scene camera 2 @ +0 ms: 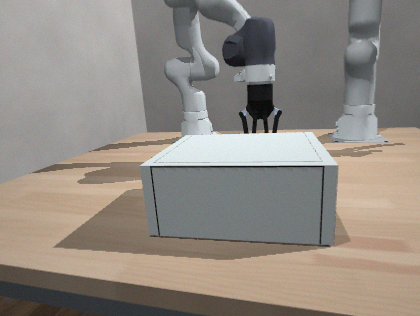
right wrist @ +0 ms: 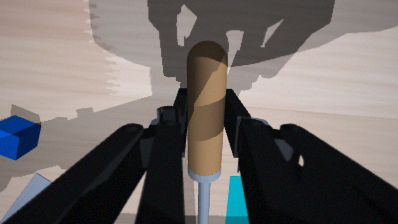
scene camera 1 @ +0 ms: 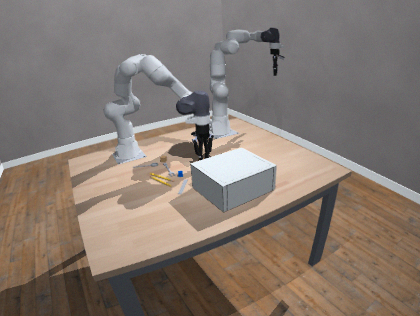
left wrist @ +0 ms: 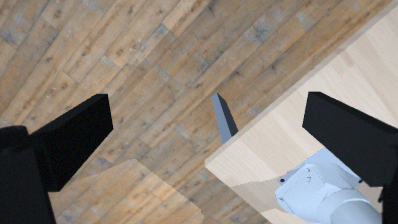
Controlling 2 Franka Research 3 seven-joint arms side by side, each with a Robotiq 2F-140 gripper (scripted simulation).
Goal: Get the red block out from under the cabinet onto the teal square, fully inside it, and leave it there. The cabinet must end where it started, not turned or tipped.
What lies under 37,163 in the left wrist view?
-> My left gripper.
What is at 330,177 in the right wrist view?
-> My right gripper.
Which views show the pale grey cabinet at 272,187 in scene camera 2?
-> Scene camera 2 and scene camera 1 only.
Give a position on a pale grey cabinet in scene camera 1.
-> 227,180
